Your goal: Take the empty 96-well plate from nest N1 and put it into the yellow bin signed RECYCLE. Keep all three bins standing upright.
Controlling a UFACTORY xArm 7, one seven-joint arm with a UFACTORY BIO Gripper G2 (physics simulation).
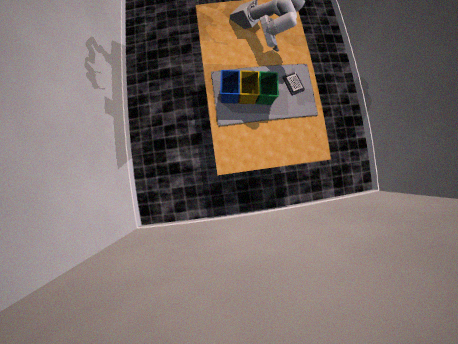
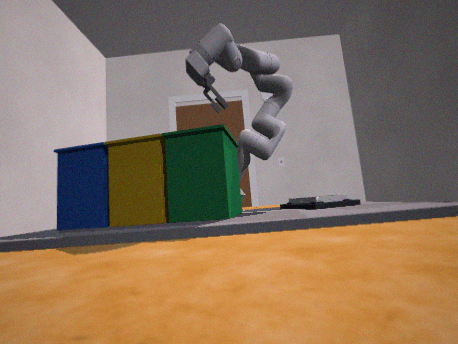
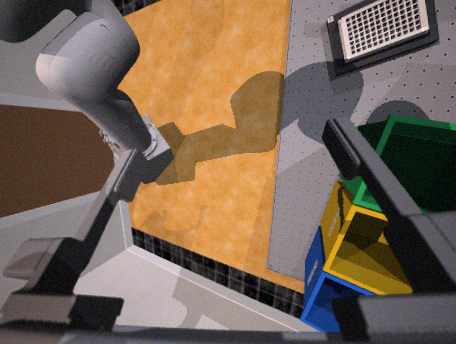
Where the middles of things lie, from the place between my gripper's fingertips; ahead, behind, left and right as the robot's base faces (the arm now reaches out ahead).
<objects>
The green bin (image 2: 203, 183) is 230 mm ahead of my hand, 40 mm to the right of it and 260 mm below it. From my hand the other things lie so: blue bin (image 2: 82, 171) (190 mm ahead, 300 mm to the right, 260 mm below); then yellow bin (image 2: 138, 194) (210 mm ahead, 170 mm to the right, 260 mm below).
</objects>
